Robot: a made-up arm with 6 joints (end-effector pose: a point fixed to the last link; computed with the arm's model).
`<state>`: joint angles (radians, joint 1 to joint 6).
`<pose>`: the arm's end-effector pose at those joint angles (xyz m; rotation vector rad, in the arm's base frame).
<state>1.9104 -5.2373 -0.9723 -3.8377 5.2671 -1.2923</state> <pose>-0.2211 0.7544 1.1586 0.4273 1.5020 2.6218</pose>
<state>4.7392 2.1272 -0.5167 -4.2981 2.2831 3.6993</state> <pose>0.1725 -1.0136 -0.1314 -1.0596 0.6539 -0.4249</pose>
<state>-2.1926 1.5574 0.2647 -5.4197 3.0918 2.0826</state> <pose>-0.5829 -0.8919 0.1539 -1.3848 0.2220 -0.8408</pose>
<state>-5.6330 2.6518 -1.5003 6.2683 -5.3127 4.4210</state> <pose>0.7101 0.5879 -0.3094 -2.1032 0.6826 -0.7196</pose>
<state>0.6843 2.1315 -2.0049 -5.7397 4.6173 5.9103</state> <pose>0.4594 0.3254 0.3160 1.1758 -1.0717 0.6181</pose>
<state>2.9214 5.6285 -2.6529 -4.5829 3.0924 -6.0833</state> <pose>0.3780 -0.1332 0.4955 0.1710 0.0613 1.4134</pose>
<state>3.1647 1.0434 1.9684 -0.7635 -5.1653 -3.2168</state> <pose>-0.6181 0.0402 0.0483 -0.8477 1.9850 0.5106</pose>
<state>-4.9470 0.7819 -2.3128 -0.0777 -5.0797 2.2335</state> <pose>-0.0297 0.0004 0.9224 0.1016 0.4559 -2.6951</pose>
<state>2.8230 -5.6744 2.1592 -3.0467 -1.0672 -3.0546</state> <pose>-0.4967 0.1084 0.2758 2.7465 -0.6742 1.0036</pose>
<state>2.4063 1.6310 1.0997 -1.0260 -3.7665 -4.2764</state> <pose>-0.6026 0.5936 -0.1620 -0.2893 0.8710 -0.6746</pose>
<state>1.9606 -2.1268 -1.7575 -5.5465 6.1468 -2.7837</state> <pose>0.0492 -0.1885 -0.6186 -2.1037 -0.9263 -0.1520</pose>
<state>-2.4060 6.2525 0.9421 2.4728 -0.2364 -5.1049</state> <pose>-0.3533 -0.3440 1.3400 -0.0146 -1.1631 1.0430</pose>
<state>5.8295 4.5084 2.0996 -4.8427 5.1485 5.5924</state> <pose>-0.5564 0.1638 0.6044 0.9946 -0.5104 0.0826</pose>
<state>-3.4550 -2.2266 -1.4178 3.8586 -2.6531 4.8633</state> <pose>0.4198 -0.2274 -0.5548 -0.6378 1.0198 -2.3089</pose>
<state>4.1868 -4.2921 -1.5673 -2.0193 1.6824 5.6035</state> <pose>-0.4906 -0.6543 0.3788 -1.5587 -0.0619 0.8797</pose>
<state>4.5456 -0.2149 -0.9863 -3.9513 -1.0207 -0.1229</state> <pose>0.0550 0.6510 1.2454 -0.6605 -0.3896 0.8607</pose>
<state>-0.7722 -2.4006 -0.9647 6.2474 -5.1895 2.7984</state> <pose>-0.3421 0.3823 -0.8876 -2.4669 0.4972 1.0081</pose>
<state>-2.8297 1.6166 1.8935 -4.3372 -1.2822 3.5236</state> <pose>-0.5098 -0.0639 -0.2748 -1.4357 -1.2050 -1.2089</pose>
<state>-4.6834 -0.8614 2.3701 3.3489 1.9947 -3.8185</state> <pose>-0.0070 -0.1543 0.8777 0.5431 -0.0165 0.8633</pose>
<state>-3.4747 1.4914 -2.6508 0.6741 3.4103 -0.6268</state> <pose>-0.4033 0.1239 0.3957 -2.0582 -0.9496 0.6655</pose>
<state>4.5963 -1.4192 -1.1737 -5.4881 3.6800 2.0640</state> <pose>0.0857 0.8697 0.0143 0.9602 -0.2975 -0.4899</pose>
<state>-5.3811 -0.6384 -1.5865 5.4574 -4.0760 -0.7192</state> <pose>-0.4606 -0.6633 0.6561 0.4709 0.4709 0.6727</pose>
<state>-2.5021 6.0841 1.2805 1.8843 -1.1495 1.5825</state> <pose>-0.3389 -0.1374 1.1798 -0.7794 -1.4299 0.1299</pose>
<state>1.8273 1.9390 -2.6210 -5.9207 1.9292 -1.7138</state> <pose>-0.2214 0.4873 0.3803 -1.1358 -0.6114 0.1987</pose>
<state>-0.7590 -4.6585 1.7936 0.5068 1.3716 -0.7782</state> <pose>0.4244 -0.2478 -0.2671 -0.5207 -1.6530 -1.4731</pose>
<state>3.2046 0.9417 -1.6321 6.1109 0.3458 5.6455</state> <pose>-0.2404 -0.0464 1.1843 0.3777 0.2555 2.3835</pose>
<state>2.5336 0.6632 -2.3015 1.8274 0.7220 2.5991</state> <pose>0.0327 -0.1899 0.7524 1.7003 0.5649 -0.1035</pose>
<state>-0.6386 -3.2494 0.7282 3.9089 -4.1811 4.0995</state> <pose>-0.0939 0.0062 -0.8948 1.2240 0.9484 -0.5890</pose>
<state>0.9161 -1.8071 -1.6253 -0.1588 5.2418 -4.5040</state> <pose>-0.3159 -0.3118 -0.4425 0.7674 2.1856 1.7865</pose>
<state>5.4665 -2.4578 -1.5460 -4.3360 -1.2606 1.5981</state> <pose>-0.1397 0.0105 -0.7314 1.3074 -1.5853 0.0857</pose>
